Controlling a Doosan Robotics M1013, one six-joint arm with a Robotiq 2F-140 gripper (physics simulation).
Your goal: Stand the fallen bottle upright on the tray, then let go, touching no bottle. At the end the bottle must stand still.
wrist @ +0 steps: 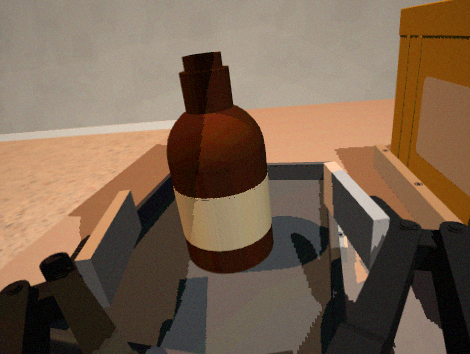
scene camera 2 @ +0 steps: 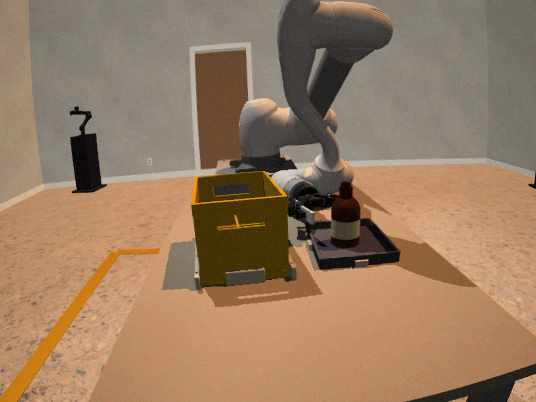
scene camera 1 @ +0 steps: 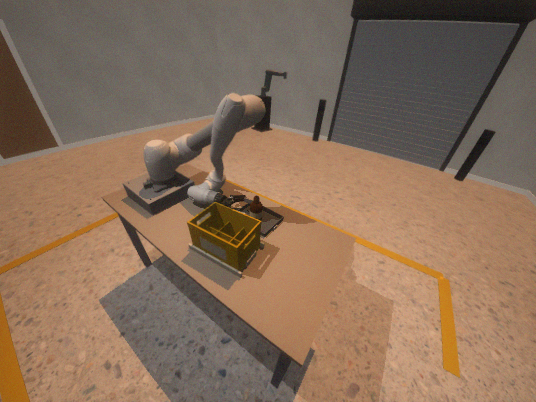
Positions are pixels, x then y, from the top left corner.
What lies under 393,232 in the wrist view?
My gripper.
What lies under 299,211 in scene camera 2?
My gripper.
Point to a brown bottle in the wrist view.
216,153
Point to a brown bottle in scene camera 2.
345,212
